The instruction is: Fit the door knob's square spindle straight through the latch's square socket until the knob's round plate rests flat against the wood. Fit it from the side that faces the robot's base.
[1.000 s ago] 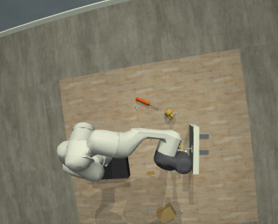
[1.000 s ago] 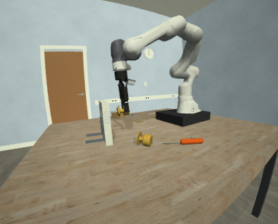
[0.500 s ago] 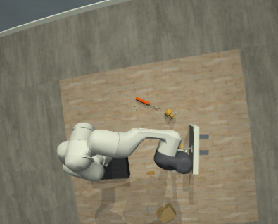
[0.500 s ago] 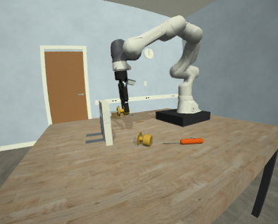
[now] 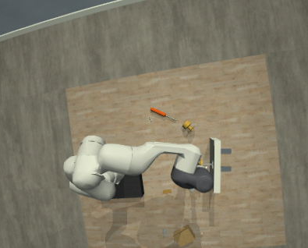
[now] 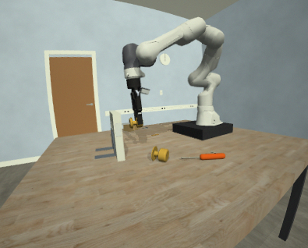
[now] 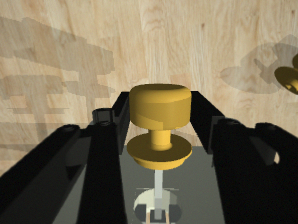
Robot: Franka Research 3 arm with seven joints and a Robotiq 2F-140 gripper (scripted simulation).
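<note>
The brass door knob lies 4 cm ahead of my hand, 1 cm to the right of it and 2 cm below it. From my hand the other things lie so: brass knob (1 cm ahead, 23 cm to the left, 14 cm below); screw (24 cm behind, 31 cm to the left, 17 cm below); cardboard box (14 cm behind, 52 cm to the right, 14 cm below).
</note>
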